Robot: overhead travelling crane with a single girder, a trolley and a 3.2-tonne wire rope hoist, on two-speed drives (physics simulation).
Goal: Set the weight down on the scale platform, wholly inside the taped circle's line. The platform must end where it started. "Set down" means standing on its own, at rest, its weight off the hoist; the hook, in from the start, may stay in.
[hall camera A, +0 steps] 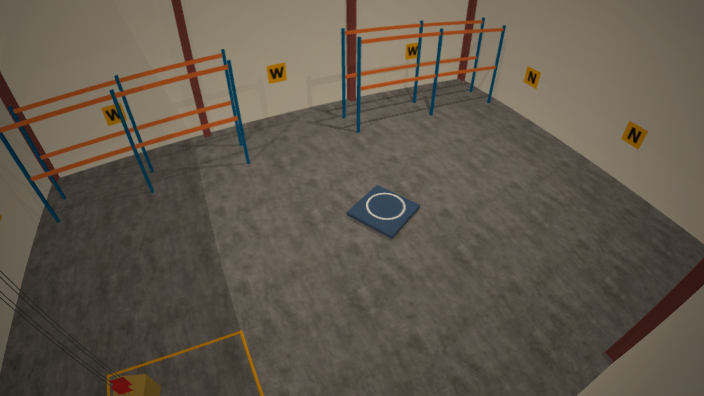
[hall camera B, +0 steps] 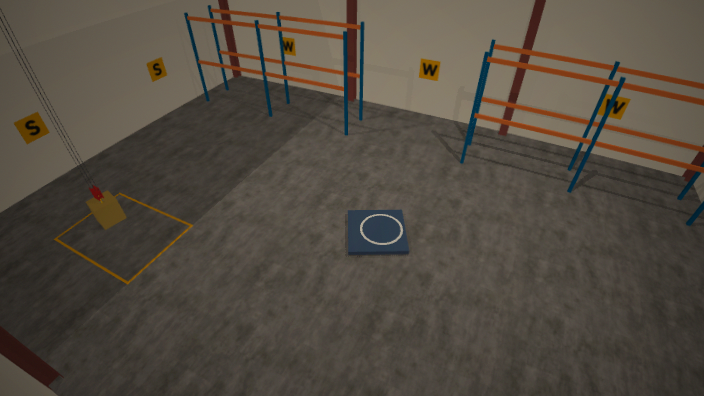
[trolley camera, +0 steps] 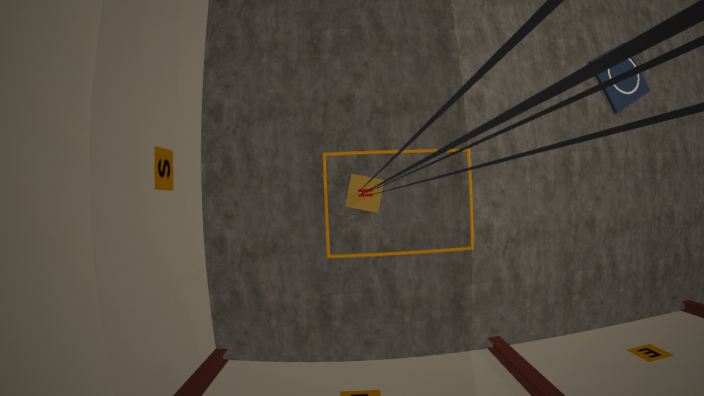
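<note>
The weight is a yellow block (hall camera A: 148, 387) (hall camera B: 110, 215) (trolley camera: 354, 200), upright in the south part of the marked floor rectangle; hall camera A cuts off its lower part. The red hook block, my gripper (hall camera A: 121, 385) (hall camera B: 97, 193) (trolley camera: 365, 193), is at its top with the hook in it. Whether the weight touches the floor cannot be told. The blue scale platform (hall camera A: 392, 229) (hall camera B: 354, 248) (trolley camera: 614, 101) lies apart from the weight, to the north-west. Its white taped circle (hall camera A: 386, 219) (hall camera B: 381, 244) bears no load. Ropes partly cover the platform in the trolley camera.
The yellow rectangle's line (hall camera A: 175, 354) (hall camera B: 159, 255) (trolley camera: 400, 254) surrounds the weight. Two racks with blue posts (hall camera A: 358, 90) (hall camera B: 346, 90) and orange beams stand along the west wall. The south wall with its S sign (hall camera B: 32, 128) (trolley camera: 164, 168) is beyond the rectangle.
</note>
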